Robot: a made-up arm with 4 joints.
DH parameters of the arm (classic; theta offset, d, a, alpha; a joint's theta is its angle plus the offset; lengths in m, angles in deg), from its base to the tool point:
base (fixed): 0 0 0 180
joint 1: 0 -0.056 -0.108 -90
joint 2: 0 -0.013 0.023 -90
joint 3: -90 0.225 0.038 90
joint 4: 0 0.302 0.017 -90
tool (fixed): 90 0.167 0 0
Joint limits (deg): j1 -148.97..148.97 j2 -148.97..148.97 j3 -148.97..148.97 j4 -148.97..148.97
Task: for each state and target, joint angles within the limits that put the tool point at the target. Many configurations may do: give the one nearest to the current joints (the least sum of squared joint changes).
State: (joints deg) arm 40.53 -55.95 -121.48 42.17
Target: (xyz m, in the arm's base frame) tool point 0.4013 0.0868 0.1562
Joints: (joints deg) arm 32.71 -55.37 -111.22 23.40
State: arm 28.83 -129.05 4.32 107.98
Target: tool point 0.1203 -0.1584 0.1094
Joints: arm 42.92 -148.73 24.56 138.06
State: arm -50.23 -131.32 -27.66 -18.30
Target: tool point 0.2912 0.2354 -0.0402
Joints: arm -20.44 -136.59 -34.28 -7.87
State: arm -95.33 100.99 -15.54 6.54
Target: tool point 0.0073 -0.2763 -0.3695
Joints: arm -108.31 121.89 -0.41 43.54
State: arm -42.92 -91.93 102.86 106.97
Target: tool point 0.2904 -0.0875 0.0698
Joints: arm -60.07 -110.92 93.35 118.41
